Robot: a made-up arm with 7 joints. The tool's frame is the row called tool. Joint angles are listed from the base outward.
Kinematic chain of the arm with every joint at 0, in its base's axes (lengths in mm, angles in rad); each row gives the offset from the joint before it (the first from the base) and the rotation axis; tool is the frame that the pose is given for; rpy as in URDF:
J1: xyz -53 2 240 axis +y
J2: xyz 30 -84 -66 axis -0.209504 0.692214 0.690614
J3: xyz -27 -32 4 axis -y
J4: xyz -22 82 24 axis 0.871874 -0.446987 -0.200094
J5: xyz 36 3 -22 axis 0.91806 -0.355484 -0.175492
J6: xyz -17 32 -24 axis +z
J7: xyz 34 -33 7 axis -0.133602 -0.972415 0.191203
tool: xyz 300 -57 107 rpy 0 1.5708 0
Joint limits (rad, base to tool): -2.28..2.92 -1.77..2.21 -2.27..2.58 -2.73..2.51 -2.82..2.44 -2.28..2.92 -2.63..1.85
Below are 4 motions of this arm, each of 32 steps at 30 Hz.
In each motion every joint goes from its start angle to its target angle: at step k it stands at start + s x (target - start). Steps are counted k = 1, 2, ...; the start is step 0. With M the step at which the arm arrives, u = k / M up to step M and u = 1 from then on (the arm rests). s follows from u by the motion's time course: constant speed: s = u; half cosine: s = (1 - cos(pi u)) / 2; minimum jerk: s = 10 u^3 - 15 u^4 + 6 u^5.
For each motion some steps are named. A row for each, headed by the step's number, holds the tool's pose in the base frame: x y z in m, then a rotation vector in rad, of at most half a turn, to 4 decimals.
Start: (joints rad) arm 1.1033 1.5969 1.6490 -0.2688 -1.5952 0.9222 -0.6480
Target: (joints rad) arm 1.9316 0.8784 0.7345 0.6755 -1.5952 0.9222 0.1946
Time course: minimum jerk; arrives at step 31
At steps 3, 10, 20, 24, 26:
3: -0.2085 0.0779 -0.0874 2.5331 -1.5061 -0.4709
10: -0.2885 0.1226 -0.0109 2.3336 -1.4949 -0.9531
20: -0.2904 0.2535 0.2417 1.2000 -1.5655 -1.9475
24: -0.2353 0.2850 0.2702 0.7877 -1.6260 -2.0608
26: -0.2176 0.2925 0.2722 0.6667 -1.6472 -2.0773

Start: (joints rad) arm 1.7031 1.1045 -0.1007 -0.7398 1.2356 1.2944 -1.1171
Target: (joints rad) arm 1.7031 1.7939 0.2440 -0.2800 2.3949 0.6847 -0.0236
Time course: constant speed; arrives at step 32
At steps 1, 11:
1: -0.2824 0.2239 0.4178 0.0179 -0.8205 -1.5331
11: -0.1896 0.2966 0.2150 -0.7171 -1.2488 -1.3901

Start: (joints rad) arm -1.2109 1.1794 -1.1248 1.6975 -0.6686 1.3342 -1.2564
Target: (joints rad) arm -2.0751 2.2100 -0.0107 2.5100 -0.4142 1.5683 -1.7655
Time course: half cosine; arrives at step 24
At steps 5, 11, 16, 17, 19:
5: 0.2126 0.1185 -0.0417 -1.2120 2.5957 0.1700
11: 0.2333 0.1803 0.0777 -1.3886 2.1471 0.0316
16: 0.1846 0.2376 0.1714 -1.5247 1.7681 -0.0136
17: 0.1717 0.2459 0.1848 -1.5442 1.7090 -0.0135
19: 0.1481 0.2585 0.2058 -1.5740 1.6134 -0.0082

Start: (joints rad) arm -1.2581 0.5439 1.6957 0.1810 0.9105 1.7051 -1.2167
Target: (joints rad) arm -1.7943 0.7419 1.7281 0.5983 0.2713 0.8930 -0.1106
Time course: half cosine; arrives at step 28
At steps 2, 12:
2: -0.2715 0.2255 0.0897 -1.2490 -1.0542 -0.5049
12: -0.3012 0.1320 0.0139 -1.4213 -1.3549 -0.2009

